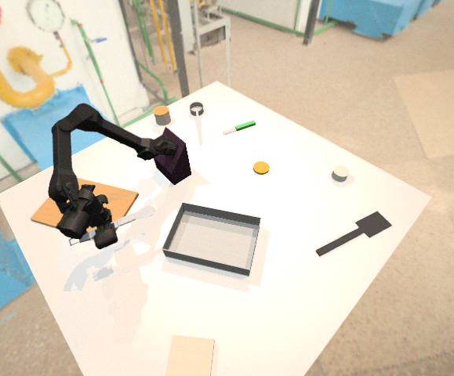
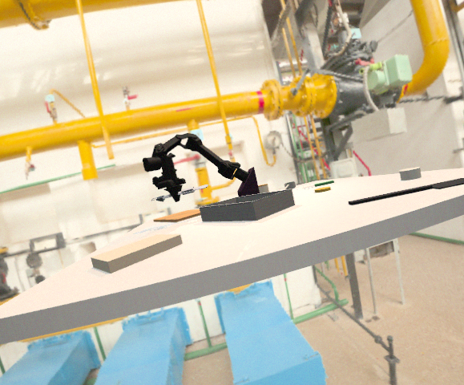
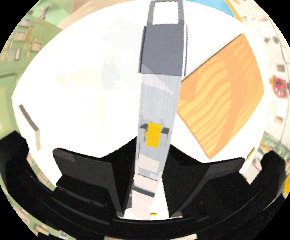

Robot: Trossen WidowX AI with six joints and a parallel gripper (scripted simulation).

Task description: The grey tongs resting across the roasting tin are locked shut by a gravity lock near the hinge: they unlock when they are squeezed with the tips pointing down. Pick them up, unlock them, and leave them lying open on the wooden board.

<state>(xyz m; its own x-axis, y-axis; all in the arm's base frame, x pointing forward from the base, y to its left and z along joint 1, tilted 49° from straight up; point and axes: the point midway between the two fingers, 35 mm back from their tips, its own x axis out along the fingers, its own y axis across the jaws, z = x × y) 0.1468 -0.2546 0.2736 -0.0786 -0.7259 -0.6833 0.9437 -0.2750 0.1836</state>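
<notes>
Now: the wooden board 26 cm behind my gripper tip, 9 cm below it and 1 cm to the right of it. The rest, counted from my gripper tip: yellow lock piece: 4 cm above, 2 cm to the right, 1 cm behind; then pale block: 48 cm ahead, 8 cm below, 7 cm to the right; then grey roasting tin: 25 cm to the left, 23 cm ahead, 7 cm below.
</notes>
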